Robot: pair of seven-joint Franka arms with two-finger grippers.
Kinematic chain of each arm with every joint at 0, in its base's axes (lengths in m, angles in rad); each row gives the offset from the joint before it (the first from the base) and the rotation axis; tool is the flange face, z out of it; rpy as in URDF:
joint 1: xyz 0 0 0.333 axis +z
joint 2: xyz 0 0 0 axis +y
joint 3: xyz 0 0 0.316 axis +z
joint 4: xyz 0.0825 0 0 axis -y
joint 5: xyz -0.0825 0 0.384 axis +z
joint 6: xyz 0 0 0 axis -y
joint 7: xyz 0.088 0 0 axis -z
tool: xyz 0 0 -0.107 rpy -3.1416 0 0
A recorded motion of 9 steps. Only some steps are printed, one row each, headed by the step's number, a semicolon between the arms.
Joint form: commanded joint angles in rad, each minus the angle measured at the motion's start. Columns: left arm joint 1, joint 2, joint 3, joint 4, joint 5, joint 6, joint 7; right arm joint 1, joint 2, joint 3, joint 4, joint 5, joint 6, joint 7.
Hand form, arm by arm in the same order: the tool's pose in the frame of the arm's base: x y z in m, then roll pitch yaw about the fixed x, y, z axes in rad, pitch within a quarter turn. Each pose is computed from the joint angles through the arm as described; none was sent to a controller.
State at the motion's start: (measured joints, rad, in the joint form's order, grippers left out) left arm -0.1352 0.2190 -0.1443 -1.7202 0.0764 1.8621 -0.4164; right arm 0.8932 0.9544 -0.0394 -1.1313 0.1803 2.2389 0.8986
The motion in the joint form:
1: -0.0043 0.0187 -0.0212 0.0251 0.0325 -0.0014 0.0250; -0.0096 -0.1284 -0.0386 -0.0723 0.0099 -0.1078 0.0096
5: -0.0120 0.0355 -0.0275 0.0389 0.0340 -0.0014 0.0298; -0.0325 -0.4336 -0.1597 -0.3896 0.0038 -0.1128 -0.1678
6: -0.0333 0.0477 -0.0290 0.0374 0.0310 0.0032 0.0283; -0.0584 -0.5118 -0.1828 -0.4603 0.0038 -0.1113 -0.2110
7: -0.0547 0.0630 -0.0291 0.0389 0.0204 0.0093 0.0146; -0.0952 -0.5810 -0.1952 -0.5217 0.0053 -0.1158 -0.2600
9: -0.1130 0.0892 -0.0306 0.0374 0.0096 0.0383 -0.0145; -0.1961 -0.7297 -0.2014 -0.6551 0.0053 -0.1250 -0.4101
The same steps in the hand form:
1: 0.5987 -0.1719 0.4508 -3.0567 0.0399 0.0566; 0.5133 0.5711 0.2944 -2.9927 0.0278 -0.1653
5: 0.6006 -0.1806 0.4470 -3.0587 0.0437 0.0380; 0.5374 0.4568 0.3719 -3.0293 -0.0257 -0.1299
6: 0.5978 -0.1948 0.4391 -3.0606 0.0538 0.0174; 0.5460 0.4182 0.3932 -3.0207 -0.0349 -0.1406
7: 0.5956 -0.2090 0.4307 -3.0689 0.0644 0.0127; 0.5533 0.3795 0.4102 -3.0120 -0.0356 -0.1463
9: 0.5867 -0.2469 0.4158 -3.0822 0.0670 -0.0157; 0.5590 0.2943 0.4403 -2.9898 -0.0394 -0.1137

